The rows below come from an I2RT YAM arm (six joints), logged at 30 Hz.
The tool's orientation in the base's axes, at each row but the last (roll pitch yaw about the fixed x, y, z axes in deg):
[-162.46, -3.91, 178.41]
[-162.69, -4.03, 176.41]
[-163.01, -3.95, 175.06]
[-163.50, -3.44, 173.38]
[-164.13, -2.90, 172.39]
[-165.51, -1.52, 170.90]
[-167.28, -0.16, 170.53]
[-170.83, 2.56, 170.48]
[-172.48, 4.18, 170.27]
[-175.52, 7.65, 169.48]
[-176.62, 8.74, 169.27]
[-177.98, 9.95, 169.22]
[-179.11, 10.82, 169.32]
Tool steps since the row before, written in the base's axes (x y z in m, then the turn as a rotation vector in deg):
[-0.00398, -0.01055, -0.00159, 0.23, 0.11, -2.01]
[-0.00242, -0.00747, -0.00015, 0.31, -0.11, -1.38]
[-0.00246, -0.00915, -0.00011, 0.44, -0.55, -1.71]
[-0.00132, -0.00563, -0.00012, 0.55, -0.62, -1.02]
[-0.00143, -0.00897, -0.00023, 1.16, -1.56, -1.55]
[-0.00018, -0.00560, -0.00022, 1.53, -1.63, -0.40]
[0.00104, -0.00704, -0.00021, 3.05, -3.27, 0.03]
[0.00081, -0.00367, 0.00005, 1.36, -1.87, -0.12]
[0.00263, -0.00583, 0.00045, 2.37, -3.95, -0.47]
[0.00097, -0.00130, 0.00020, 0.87, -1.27, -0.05]
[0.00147, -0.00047, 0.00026, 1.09, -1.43, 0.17]
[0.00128, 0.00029, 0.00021, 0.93, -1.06, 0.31]
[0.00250, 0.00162, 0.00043, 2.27, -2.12, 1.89]
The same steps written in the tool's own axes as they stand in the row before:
[0.00357, -0.00961, 0.00496, -0.36, 0.71, 1.86]
[0.00193, -0.00718, 0.00254, -0.41, 0.32, 1.32]
[0.00165, -0.00886, 0.00294, -0.60, 0.00, 1.75]
[0.00065, -0.00546, 0.00178, -0.68, -0.25, 1.10]
[0.00022, -0.00867, 0.00272, -1.43, -0.94, 1.80]
[-0.00071, -0.00533, 0.00159, -1.78, -1.24, 0.68]
[-0.00218, -0.00656, 0.00169, -3.55, -2.67, 0.56]
[-0.00141, -0.00344, 0.00057, -1.64, -1.57, 0.45]
[-0.00360, -0.00528, 0.00051, -2.96, -3.37, 1.14]
[-0.00121, -0.00110, 0.00005, -1.07, -1.07, 0.28]
[-0.00155, -0.00019, -0.00001, -1.35, -1.20, 0.11]
[-0.00122, 0.00052, -0.00002, -1.15, -0.87, -0.08]
[-0.00220, 0.00205, -0.00005, -2.93, -1.68, -1.34]

